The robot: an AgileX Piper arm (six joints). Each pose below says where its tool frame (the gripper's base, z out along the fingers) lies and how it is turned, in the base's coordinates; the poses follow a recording.
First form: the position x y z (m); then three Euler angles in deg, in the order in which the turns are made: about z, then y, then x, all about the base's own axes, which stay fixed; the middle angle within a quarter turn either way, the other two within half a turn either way.
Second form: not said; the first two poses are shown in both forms.
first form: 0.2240, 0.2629, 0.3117, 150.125, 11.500, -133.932
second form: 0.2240, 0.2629, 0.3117, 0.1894, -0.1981, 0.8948, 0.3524
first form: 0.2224, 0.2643, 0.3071, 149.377, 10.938, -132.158
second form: 0.2224, 0.2643, 0.3071, 0.1906, -0.2030, 0.8879, 0.3663
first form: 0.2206, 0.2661, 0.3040, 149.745, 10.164, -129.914
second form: 0.2206, 0.2661, 0.3040, 0.1875, -0.1993, 0.8809, 0.3861
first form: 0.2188, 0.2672, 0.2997, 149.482, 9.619, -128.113
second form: 0.2188, 0.2672, 0.2997, 0.1875, -0.2004, 0.8741, 0.4007
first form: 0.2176, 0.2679, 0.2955, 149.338, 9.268, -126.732
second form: 0.2176, 0.2679, 0.2955, 0.1878, -0.2006, 0.8688, 0.4118
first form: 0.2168, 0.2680, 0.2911, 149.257, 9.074, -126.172
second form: 0.2168, 0.2680, 0.2911, 0.1876, -0.2011, 0.8666, 0.4164
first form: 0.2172, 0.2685, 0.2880, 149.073, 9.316, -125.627
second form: 0.2172, 0.2685, 0.2880, 0.1910, -0.2006, 0.8644, 0.4196
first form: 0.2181, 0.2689, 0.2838, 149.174, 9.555, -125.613
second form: 0.2181, 0.2689, 0.2838, 0.1925, -0.1989, 0.8646, 0.4193
